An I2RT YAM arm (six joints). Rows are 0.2 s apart.
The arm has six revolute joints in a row. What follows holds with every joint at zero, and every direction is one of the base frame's. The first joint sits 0.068 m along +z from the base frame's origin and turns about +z. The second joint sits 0.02 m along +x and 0.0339 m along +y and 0.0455 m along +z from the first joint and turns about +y. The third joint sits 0.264 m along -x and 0.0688 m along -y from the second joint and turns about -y. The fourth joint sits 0.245 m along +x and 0.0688 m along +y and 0.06 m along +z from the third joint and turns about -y. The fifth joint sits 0.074 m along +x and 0.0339 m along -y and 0.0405 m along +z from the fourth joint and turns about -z. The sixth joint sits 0.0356 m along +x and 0.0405 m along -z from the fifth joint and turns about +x. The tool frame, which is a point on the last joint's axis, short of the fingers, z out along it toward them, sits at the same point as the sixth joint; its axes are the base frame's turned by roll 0, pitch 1.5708 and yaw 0 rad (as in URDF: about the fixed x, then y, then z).
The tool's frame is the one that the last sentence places.
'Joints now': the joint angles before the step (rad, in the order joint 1, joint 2, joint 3, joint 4, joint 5, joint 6). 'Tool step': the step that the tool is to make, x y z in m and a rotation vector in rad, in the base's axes. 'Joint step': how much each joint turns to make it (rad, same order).
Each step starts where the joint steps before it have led.
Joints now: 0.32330, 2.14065, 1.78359, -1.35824, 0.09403, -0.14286
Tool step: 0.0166, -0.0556, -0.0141, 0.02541, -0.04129, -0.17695
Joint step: -0.14718, -0.00005, -0.05400, 0.09781, -0.01793, 0.02791
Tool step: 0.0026, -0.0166, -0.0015, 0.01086, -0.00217, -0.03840
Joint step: -0.04288, -0.00034, -0.00630, 0.01016, -0.00990, -0.00550
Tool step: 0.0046, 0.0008, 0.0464, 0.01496, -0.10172, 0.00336
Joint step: 0.00035, -0.04656, 0.11502, -0.05857, -0.00116, -0.00307
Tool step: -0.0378, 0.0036, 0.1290, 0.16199, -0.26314, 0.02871
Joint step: 0.01133, -0.19661, 0.22303, -0.13620, -0.12470, 0.00102
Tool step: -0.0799, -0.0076, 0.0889, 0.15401, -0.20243, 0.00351
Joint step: -0.00009, -0.23954, 0.06909, -0.08051, -0.11445, 0.04531
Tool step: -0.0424, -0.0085, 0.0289, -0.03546, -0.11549, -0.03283
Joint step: -0.00060, -0.12130, 0.00000, -0.01222, 0.06091, -0.00095
